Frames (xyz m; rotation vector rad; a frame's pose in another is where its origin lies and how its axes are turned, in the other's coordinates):
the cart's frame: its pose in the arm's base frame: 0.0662 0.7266 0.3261 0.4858 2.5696 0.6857
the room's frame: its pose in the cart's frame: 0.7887 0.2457 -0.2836 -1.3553 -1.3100 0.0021
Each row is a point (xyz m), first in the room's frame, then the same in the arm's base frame.
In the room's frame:
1: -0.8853 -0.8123 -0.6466
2: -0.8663 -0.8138 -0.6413
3: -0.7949 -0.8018 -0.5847
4: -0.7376 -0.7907 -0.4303
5: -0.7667 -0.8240 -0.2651
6: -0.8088 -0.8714 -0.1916
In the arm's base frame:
1: -0.5193 -0.0072 -0.2567
2: -0.5121 0.0111 -0.2585
3: -0.4793 0.0907 -0.2263
4: -0.3936 0.1716 -0.1108
5: -0.2791 0.1597 0.0157
6: -0.2061 0.1176 0.0638

